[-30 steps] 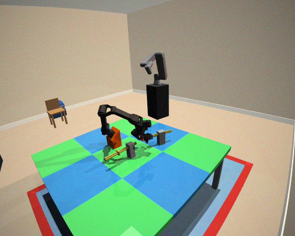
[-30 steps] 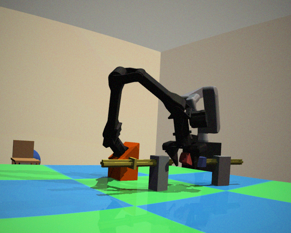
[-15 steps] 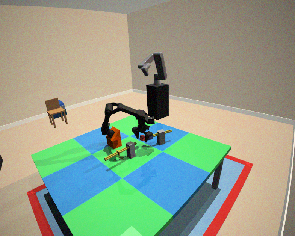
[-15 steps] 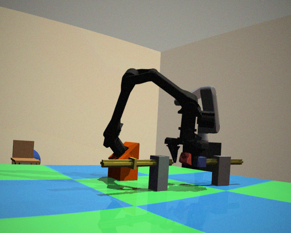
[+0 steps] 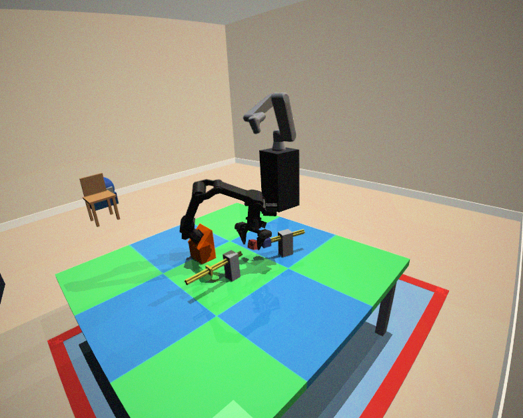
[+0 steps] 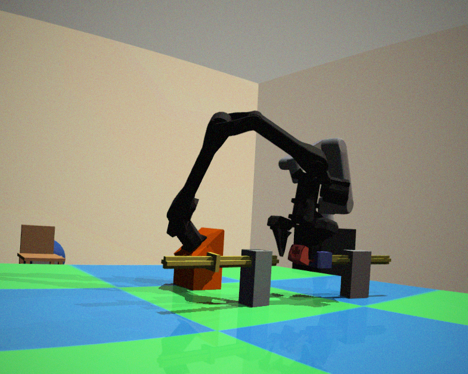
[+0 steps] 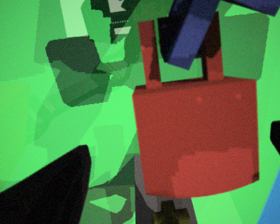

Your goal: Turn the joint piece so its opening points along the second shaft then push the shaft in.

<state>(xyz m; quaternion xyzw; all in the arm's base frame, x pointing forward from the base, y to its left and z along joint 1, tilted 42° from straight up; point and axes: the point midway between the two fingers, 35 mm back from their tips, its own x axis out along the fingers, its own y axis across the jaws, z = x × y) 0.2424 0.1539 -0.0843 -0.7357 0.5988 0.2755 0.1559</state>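
The red joint piece lies 2 cm to the left of my gripper tip and 1 cm above it.
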